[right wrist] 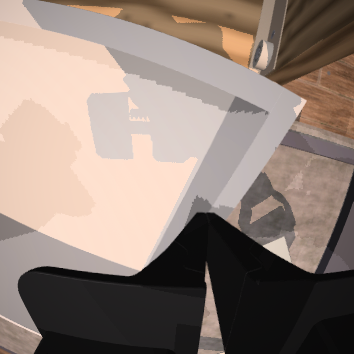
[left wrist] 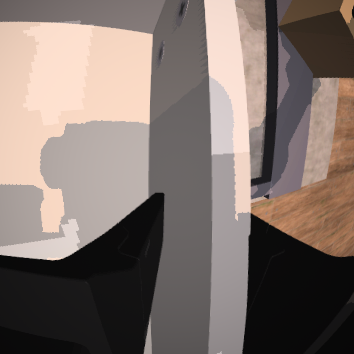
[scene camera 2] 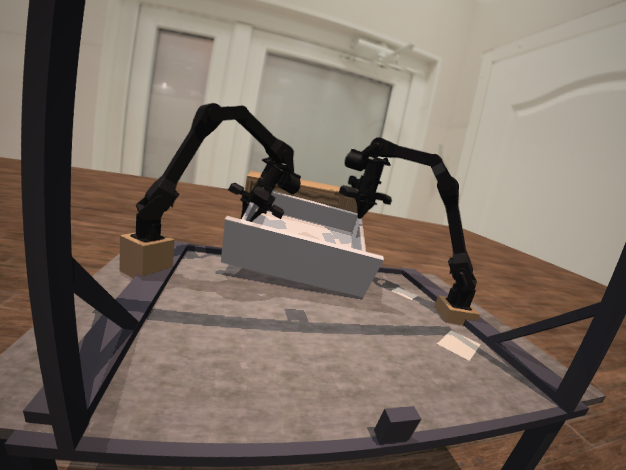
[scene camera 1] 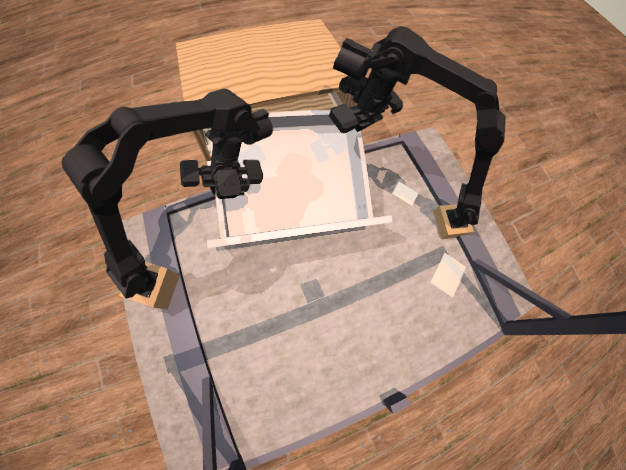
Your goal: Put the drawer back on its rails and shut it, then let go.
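Seen in the pictures: left gripper, fingertip midpoint: (left wrist: 185, 202); right gripper, fingertip midpoint: (right wrist: 204, 220) (scene camera 2: 359, 218) (scene camera 1: 357, 130); left arm's base, origin of the base link: (scene camera 2: 147, 237) (scene camera 1: 143, 282); right arm's base, origin of the base link: (scene camera 2: 458, 304) (scene camera 1: 456, 218).
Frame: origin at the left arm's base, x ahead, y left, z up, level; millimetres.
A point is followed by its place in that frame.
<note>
The white drawer (scene camera 1: 297, 231) @(x 346, y 205, z 67 mm) (scene camera 2: 297, 258) @(x 345, y 224, z -1 mm) (right wrist: 197, 61) @(x 376, y 549, z 117 mm) lies open on the grey mat with its rear end at the mouth of the wooden cabinet (scene camera 1: 255, 56) @(x 114, y 624, z 180 mm) (scene camera 2: 320, 188) @(x 263, y 510, z 180 mm). It is tilted, rear end higher. My left gripper (scene camera 1: 223, 196) @(x 122, y 265, z 37 mm) (scene camera 2: 248, 214) @(x 122, y 265, z 37 mm) (left wrist: 185, 202) @(x 122, y 265, z 37 mm) is shut on the drawer's left side wall (left wrist: 182, 105) @(x 149, y 232, z 44 mm). My right gripper (scene camera 1: 359, 127) @(x 429, y 504, z 109 mm) (scene camera 2: 361, 214) @(x 429, y 504, z 109 mm) (right wrist: 204, 220) @(x 429, y 504, z 109 mm) is shut and empty, just over the drawer's right wall near its rear corner. A cabinet rail with a roller (right wrist: 261, 53) @(x 389, y 604, z 53 mm) shows behind that corner.
A dark frame (scene camera 1: 178, 261) @(x 27, y 86, z -91 mm) (scene camera 2: 148, 298) @(x 151, y -109, z -81 mm) borders the mat. Tan base blocks (scene camera 1: 159, 289) @(x 49, y -5, z -1 mm) (scene camera 1: 451, 224) @(x 797, y 396, z -54 mm) carry the arms. A small dark block (scene camera 1: 397, 401) @(x 689, y -130, z -48 mm) (scene camera 2: 397, 421) @(x 693, y -155, z -46 mm) sits at the front edge. A pale patch (scene camera 1: 448, 275) @(x 822, y 245, z -100 mm) (scene camera 2: 458, 345) @(x 820, y 239, z -100 mm) lies at the right.
</note>
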